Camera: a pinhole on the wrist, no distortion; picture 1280 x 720 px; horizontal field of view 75.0 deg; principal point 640.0 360.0 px. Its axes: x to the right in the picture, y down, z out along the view. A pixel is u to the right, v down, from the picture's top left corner.
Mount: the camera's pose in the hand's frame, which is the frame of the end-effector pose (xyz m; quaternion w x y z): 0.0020 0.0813 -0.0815 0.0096 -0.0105 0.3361 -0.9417
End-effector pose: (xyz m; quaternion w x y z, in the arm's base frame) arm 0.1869 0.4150 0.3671 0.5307 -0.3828 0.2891 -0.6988
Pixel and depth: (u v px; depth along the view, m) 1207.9 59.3 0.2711
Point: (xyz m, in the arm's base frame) 0.3644 0.5906 0.4464
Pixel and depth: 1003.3 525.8 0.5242
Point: 0.2619 0.7099 0.7328
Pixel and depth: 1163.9 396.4 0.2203
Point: 0.2411 0.5594 0.4390
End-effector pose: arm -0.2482 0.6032 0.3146 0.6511 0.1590 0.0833 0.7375
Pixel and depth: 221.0 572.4 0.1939
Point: -0.1745 0.7145 0.3360
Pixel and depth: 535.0 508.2 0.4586
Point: 0.0728 0.6937 0.4413
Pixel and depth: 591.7 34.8 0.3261
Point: -0.1405 0.6133 0.5444
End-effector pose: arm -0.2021 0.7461 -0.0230 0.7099 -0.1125 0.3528 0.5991
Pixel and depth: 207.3 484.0 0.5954
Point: 0.2569 1.0929 -0.0932
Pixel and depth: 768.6 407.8 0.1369
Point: -0.1843 0.7426 -0.0020
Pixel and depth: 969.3 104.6 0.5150
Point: 0.0640 0.8116 0.3684
